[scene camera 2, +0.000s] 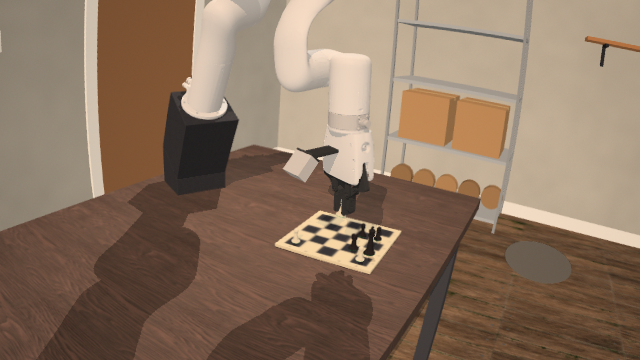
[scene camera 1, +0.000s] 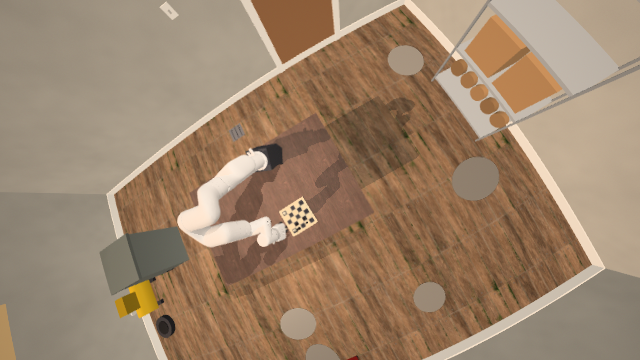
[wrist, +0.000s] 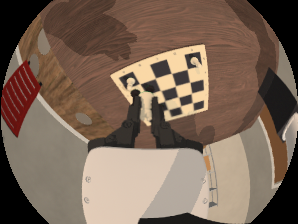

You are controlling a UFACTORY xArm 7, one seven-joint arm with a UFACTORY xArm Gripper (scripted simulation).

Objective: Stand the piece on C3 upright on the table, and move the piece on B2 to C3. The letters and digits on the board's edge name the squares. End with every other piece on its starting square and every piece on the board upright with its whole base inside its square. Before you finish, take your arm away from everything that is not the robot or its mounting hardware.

Labels:
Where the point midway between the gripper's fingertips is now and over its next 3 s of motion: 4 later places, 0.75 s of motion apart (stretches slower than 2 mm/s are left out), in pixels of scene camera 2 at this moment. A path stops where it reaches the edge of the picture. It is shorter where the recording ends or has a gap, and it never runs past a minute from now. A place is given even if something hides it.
My gripper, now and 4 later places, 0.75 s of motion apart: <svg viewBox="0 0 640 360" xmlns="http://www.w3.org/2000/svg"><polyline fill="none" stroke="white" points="344,211 339,218 337,221 337,222 333,245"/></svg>

